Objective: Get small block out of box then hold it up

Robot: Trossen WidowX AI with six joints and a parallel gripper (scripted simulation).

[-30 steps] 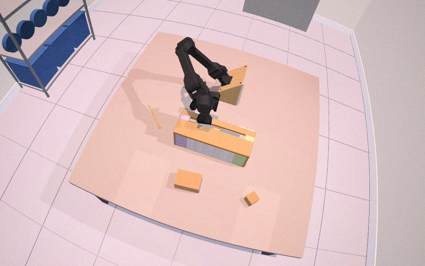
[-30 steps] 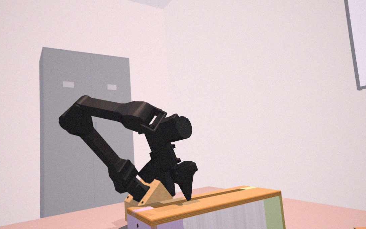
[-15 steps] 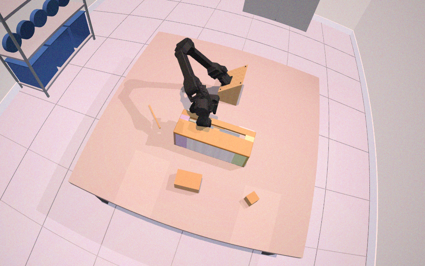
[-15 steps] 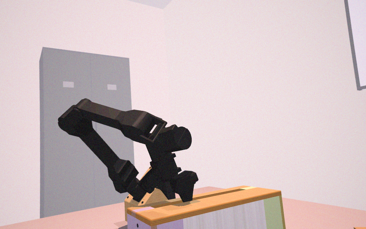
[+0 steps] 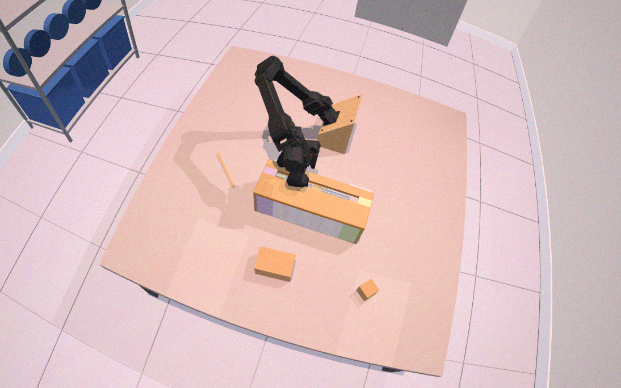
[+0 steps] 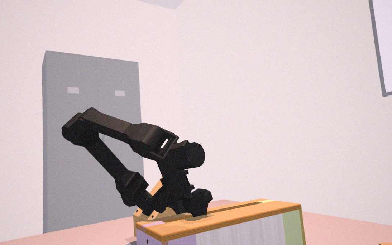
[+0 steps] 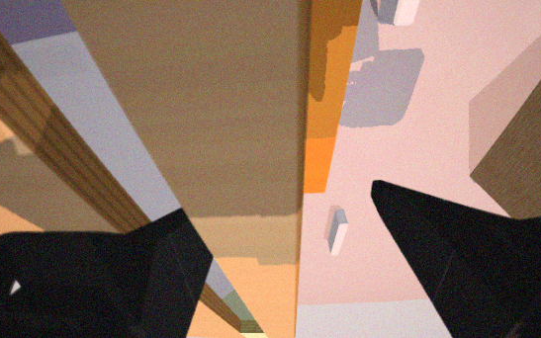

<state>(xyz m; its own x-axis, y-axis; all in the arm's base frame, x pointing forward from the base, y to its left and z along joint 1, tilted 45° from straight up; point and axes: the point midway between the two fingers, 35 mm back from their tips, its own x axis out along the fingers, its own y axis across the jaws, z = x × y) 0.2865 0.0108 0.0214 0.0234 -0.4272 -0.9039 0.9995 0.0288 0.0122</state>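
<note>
Right now my gripper tip is 4 cm short of the box, 3 cm to the right of it and 3 cm above it. From my gripper tip the other things lie so: orange cube (31 cm ahead, 31 cm to the left, 6 cm below); thin stick (3 cm ahead, 32 cm to the right, 8 cm below); flat orange slab (32 cm ahead, 1 cm to the right, 6 cm below).
</note>
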